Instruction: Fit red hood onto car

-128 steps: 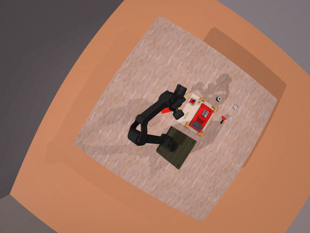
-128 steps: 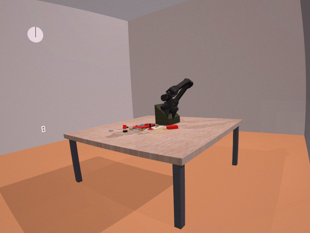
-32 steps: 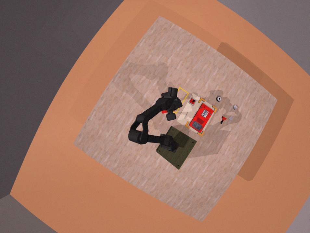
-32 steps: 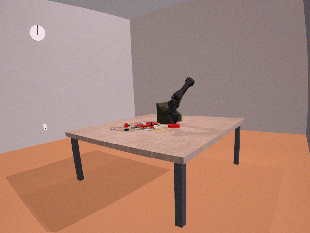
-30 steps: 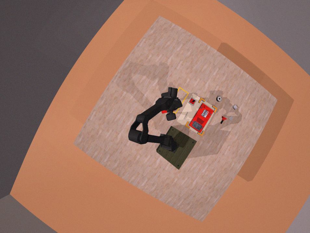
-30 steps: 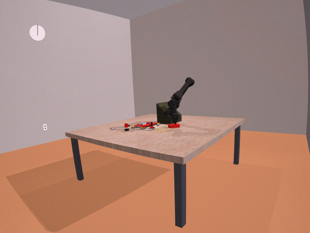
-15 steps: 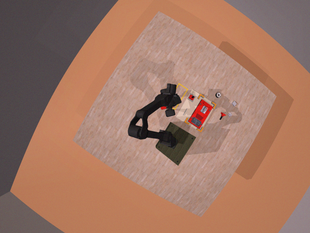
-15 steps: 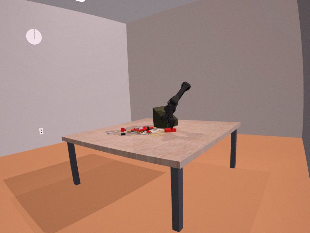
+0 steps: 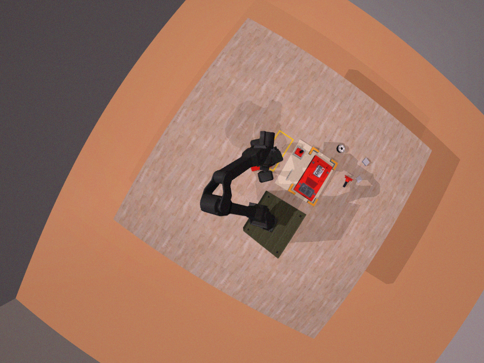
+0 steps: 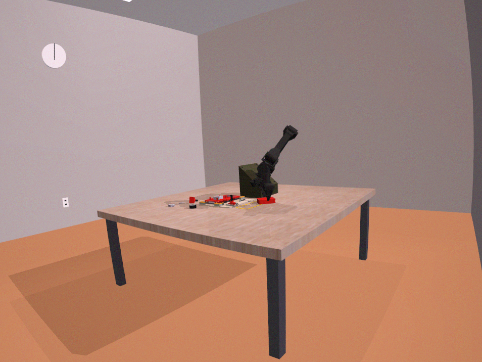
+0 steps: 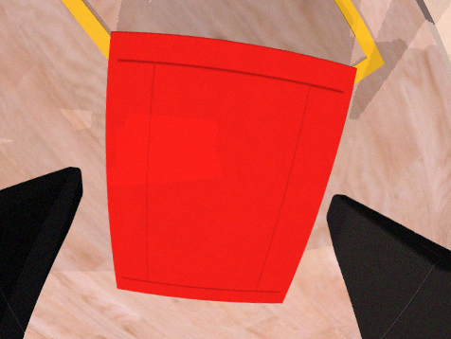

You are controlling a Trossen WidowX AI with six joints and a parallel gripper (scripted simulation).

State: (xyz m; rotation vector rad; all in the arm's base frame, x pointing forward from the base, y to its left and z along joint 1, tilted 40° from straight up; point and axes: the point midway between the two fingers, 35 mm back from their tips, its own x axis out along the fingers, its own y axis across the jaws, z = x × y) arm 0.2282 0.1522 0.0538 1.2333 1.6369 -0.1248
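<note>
My gripper tip is right at the red hood. From my gripper tip the other things lie so: grey engine block: 270 mm to the right, 90 mm ahead, 10 mm above; white wheel: 340 mm to the right, 260 mm ahead, 10 mm below.
</note>
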